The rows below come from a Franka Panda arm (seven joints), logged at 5 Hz.
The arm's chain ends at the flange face. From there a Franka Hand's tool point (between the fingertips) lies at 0.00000 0.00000 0.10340 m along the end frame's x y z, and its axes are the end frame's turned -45 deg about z.
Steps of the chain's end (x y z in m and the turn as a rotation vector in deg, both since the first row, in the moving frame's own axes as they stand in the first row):
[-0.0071 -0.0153 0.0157 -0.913 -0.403 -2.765]
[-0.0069 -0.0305 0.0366 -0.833 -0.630 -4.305]
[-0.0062 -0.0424 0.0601 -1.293 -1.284 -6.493]
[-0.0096 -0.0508 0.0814 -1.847 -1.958 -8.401]
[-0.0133 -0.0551 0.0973 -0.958 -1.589 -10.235]
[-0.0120 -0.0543 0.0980 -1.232 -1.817 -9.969]
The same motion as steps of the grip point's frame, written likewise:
[0.0041 -0.0151 0.0157 -0.361 -0.931 -2.765]
[0.0148 -0.0261 0.0366 -0.144 -1.034 -4.305]
[0.0223 -0.0342 0.0600 -0.006 -1.822 -6.493]
[0.0243 -0.0425 0.0813 0.078 -2.691 -8.401]
[0.0263 -0.0489 0.0972 0.446 -1.801 -10.235]
[0.0260 -0.0473 0.0979 0.414 -2.156 -9.969]

